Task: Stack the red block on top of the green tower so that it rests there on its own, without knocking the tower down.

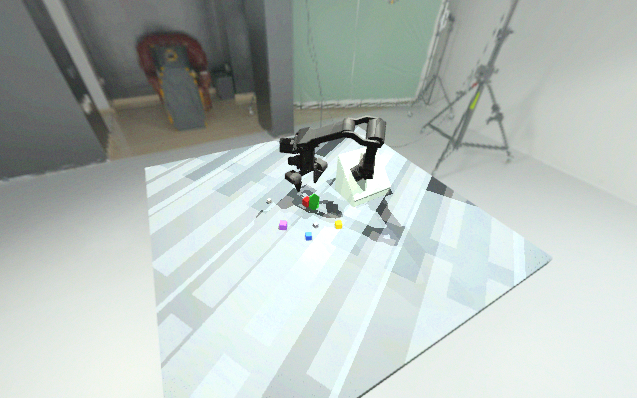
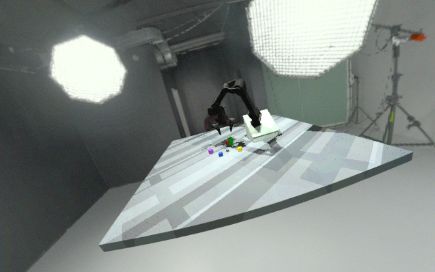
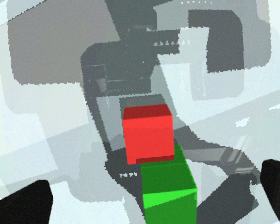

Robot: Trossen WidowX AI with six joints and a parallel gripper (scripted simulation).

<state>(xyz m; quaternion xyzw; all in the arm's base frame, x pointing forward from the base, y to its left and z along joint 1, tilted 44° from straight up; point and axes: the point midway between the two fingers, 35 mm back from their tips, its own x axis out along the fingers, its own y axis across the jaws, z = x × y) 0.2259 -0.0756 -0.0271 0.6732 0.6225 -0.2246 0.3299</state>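
The red block lies 10 mm to the left of my gripper tip and 80 mm below it. From my gripper tip the other things lie so: yellow block 20 mm behind, 190 mm to the left, 80 mm below; purple block 160 mm ahead, 70 mm to the left, 80 mm below; small white cube 130 mm ahead, 100 mm to the right, 80 mm below.
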